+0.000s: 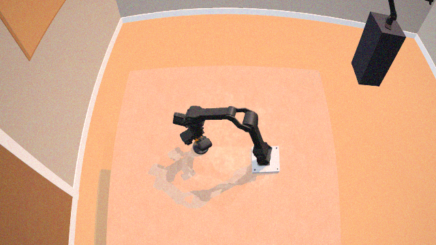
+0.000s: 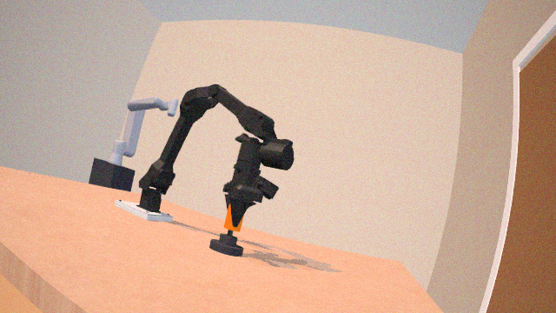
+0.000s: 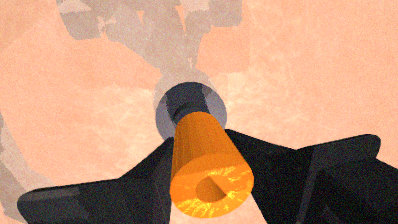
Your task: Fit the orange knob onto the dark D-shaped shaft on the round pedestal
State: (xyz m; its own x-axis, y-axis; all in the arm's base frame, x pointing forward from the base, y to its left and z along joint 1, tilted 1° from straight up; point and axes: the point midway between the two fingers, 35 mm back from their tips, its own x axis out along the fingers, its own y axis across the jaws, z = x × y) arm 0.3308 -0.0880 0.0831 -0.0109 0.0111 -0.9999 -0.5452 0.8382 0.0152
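My gripper tip is now 4 cm above the round dark pedestal. From my gripper tip the other things lie so: orange knob 2 cm above.
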